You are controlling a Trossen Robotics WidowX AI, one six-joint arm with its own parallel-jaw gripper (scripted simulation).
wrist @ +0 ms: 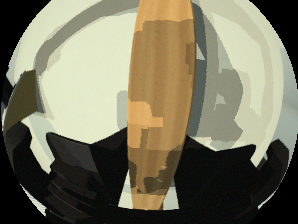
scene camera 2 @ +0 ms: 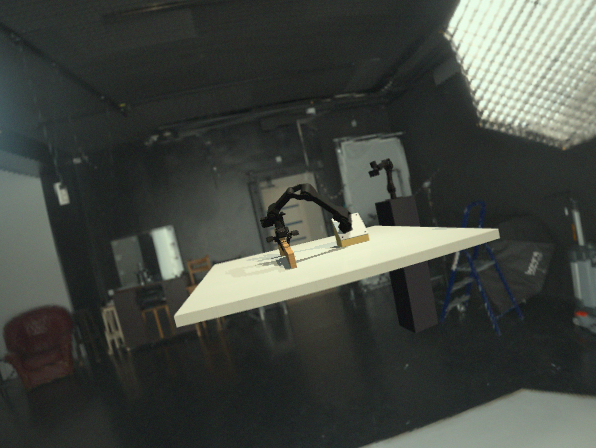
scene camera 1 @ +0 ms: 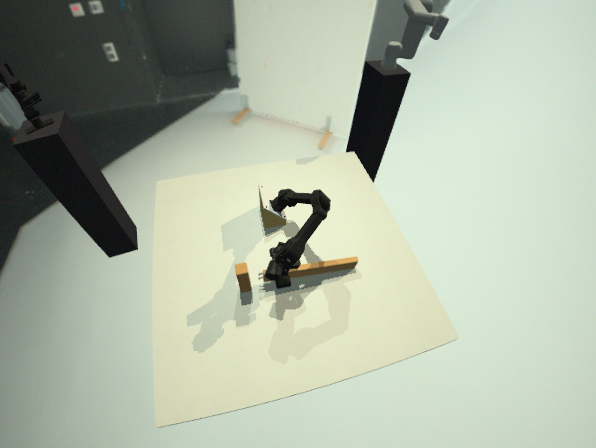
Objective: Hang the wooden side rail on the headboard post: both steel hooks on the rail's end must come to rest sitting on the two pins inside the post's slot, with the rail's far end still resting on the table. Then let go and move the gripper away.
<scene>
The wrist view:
my gripper
wooden side rail
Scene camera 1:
wooden side rail
</scene>
